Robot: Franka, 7 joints.
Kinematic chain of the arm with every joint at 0, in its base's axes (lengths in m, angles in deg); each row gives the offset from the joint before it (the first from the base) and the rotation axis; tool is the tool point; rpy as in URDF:
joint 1: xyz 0 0 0.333 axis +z
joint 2: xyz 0 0 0 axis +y
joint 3: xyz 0 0 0.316 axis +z
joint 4: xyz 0.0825 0 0 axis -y
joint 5: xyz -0.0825 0 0.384 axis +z
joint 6: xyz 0 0 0 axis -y
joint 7: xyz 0.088 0 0 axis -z
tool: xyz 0 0 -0.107 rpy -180 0 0
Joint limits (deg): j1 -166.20..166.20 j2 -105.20..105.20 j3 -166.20..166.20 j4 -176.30..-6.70 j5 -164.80..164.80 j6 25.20..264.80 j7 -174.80..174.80
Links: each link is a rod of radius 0.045 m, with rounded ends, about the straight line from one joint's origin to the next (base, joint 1, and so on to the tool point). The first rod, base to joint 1, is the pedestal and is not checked.
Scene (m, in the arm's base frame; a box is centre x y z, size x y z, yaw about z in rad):
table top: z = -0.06
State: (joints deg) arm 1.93 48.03 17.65 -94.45 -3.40 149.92 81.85
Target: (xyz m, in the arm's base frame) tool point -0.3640 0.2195 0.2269
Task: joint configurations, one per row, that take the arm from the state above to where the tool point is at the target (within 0.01 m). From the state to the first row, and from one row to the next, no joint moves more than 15 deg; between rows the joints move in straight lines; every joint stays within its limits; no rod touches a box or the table.
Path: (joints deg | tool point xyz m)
1: 12.27 51.43 29.99 -104.90 -3.14 147.31 81.85 | 0.4693 0.4159 0.0919
2: 22.62 54.84 42.34 -115.35 -2.88 144.71 81.85 | 0.2120 0.5222 0.0757
3: 32.96 58.24 54.68 -125.80 -2.62 142.10 81.85 | -0.0478 0.5105 0.1017
4: 43.30 61.65 67.03 -136.25 -2.35 139.49 81.85 | -0.2530 0.3961 0.1577
5: 53.64 65.05 79.37 -146.71 -2.09 136.88 81.85 | -0.3640 0.2195 0.2269

